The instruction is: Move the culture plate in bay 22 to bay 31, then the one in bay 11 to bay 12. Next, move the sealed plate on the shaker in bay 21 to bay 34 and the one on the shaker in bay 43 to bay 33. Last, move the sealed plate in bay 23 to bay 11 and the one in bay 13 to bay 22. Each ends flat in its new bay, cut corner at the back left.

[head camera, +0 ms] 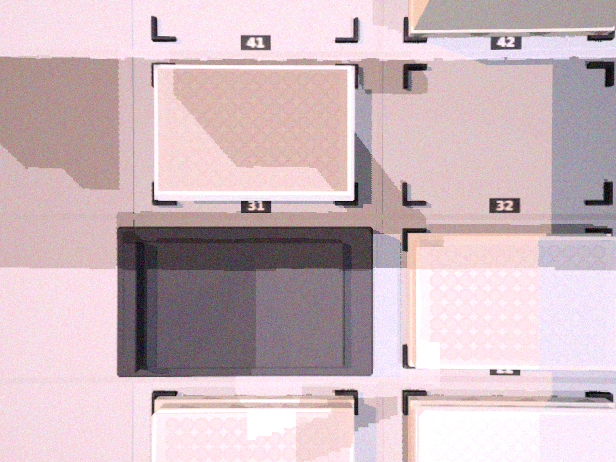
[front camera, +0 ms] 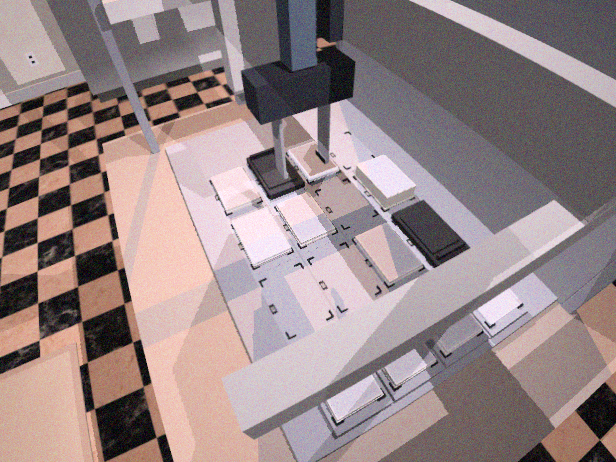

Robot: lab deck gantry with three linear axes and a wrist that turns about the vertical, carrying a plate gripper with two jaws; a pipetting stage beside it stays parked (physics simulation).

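Pixels of known places: gripper, fingertip midpoint: [front camera: 302,165]; robot's base, origin of the base link: [front camera: 210,181].
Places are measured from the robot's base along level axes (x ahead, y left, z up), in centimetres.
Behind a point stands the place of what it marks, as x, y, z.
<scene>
My gripper [front camera: 304,169] @[22.8, 15.0, 16.0] is open and empty, its jaws above the shaker and the bay 31 plate; it does not show in the head view. The culture plate [front camera: 312,161] @[7.6, 25.1, 1.4] [head camera: 255,132] @[6.6, 25.5, 1.4] lies flat in bay 31. The bay 21 shaker [front camera: 266,162] @[3.2, 14.3, 2.4] [head camera: 250,310] @[6.4, 14.7, 2.4] bears no plate. A plate [front camera: 306,219] @[23.9, 14.8, 1.4] [head camera: 480,300] @[20.5, 15.1, 1.4] lies in bay 22, another plate [front camera: 235,189] @[7.5, 4.2, 1.4] [head camera: 225,440] @[4.7, 6.5, 1.4] in bay 11, and a third plate [front camera: 261,237] @[23.9, 4.1, 1.7] [head camera: 500,440] @[21.6, 6.6, 1.6] in bay 12. A plate [front camera: 387,252] @[39.6, 25.2, 1.4] lies in bay 33. The bay 43 shaker [front camera: 430,232] @[40.3, 35.7, 2.4] bears no plate. Bay 34 is hidden by the beam.
A tall pale box [front camera: 385,180] @[24.4, 35.2, 4.2] [head camera: 515,15] @[22.2, 32.3, 2.1] stands in bay 42. A wide grey beam [front camera: 400,310] @[61.9, 2.2, 40.0] crosses the front. Several white plates, such as this plate [front camera: 355,397] @[60.2, 4.3, 2.9], sit on a rail below it. Bays 13, 23 and 32 hold no plate.
</scene>
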